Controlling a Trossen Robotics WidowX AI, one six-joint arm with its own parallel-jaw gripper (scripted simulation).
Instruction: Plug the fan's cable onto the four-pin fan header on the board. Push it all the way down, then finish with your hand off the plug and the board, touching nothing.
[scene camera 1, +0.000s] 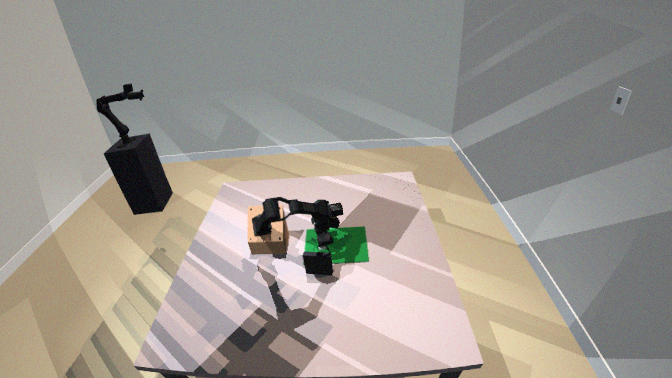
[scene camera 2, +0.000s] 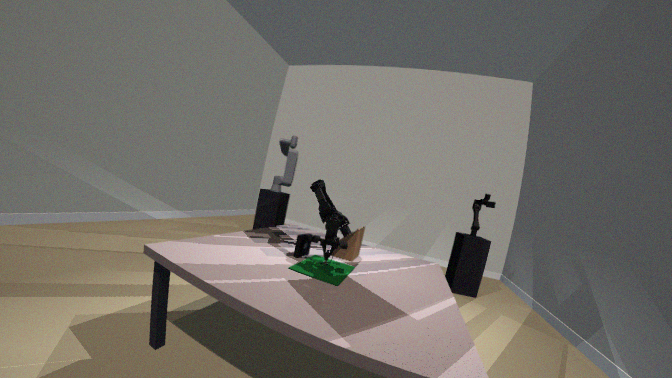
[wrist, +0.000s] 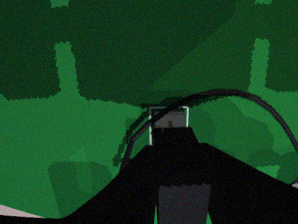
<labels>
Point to my gripper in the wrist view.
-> At 175, 153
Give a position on a green board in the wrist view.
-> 83, 83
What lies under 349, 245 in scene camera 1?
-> A green board.
</labels>
